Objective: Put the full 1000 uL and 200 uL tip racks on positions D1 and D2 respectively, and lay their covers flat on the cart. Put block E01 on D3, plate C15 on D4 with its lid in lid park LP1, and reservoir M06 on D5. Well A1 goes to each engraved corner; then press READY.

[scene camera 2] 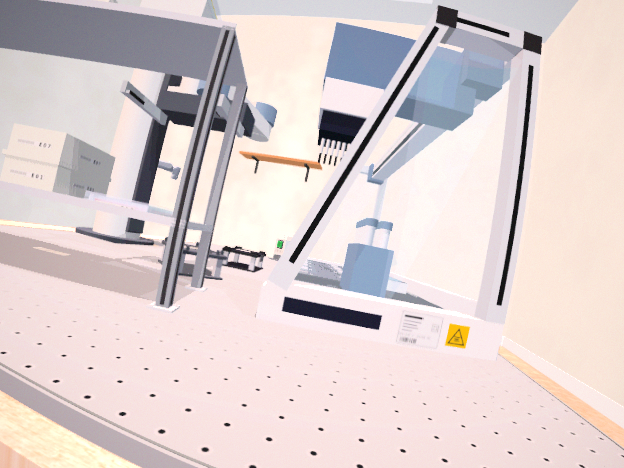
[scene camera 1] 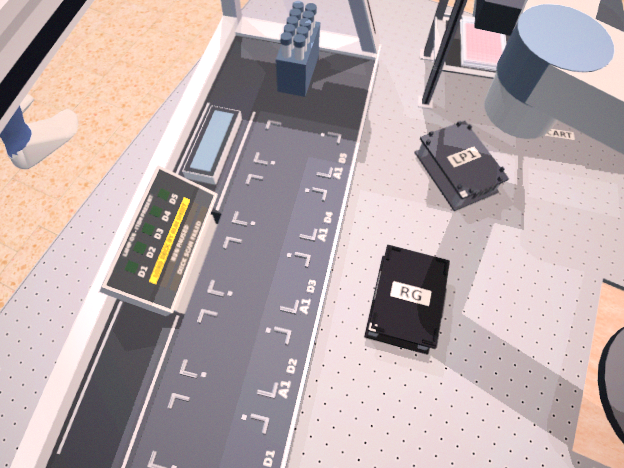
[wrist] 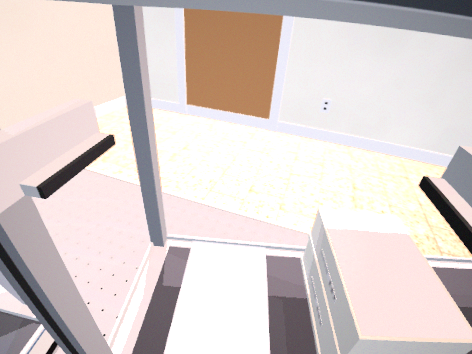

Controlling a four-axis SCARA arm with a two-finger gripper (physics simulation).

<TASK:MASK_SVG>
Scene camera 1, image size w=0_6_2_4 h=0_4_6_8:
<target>my gripper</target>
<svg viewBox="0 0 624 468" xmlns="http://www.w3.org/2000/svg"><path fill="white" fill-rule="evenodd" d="M600 0L595 19L624 32L622 0ZM474 28L510 36L525 0L474 0L472 16L475 17Z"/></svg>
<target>flat white plate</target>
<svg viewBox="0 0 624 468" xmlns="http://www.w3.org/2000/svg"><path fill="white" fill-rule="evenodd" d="M463 16L461 19L463 63L496 68L506 45L506 35L475 29L475 18Z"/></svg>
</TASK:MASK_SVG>
